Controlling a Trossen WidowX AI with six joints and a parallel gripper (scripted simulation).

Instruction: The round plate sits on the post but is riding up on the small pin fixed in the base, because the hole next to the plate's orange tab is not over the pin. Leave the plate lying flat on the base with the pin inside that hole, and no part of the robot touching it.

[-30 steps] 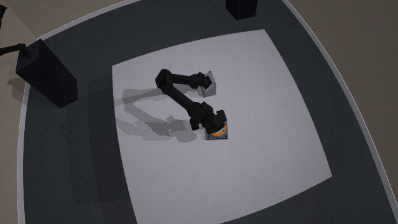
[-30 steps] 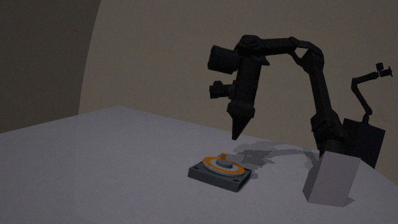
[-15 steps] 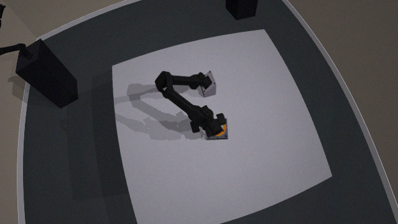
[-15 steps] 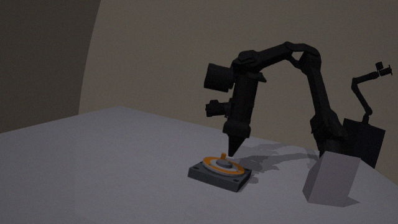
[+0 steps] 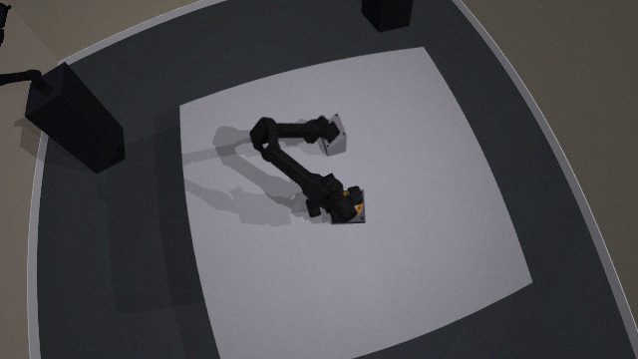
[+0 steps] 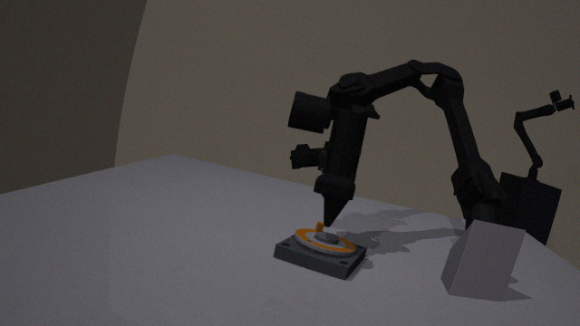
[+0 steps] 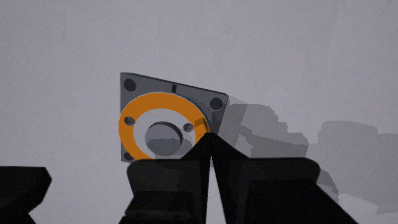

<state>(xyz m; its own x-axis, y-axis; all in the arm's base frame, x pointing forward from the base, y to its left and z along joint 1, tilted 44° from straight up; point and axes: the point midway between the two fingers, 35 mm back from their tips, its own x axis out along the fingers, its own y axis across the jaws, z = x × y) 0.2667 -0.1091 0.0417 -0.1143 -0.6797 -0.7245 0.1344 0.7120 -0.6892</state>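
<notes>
My gripper tip is 5 cm to the right of the square base and 2 cm above it.
</notes>
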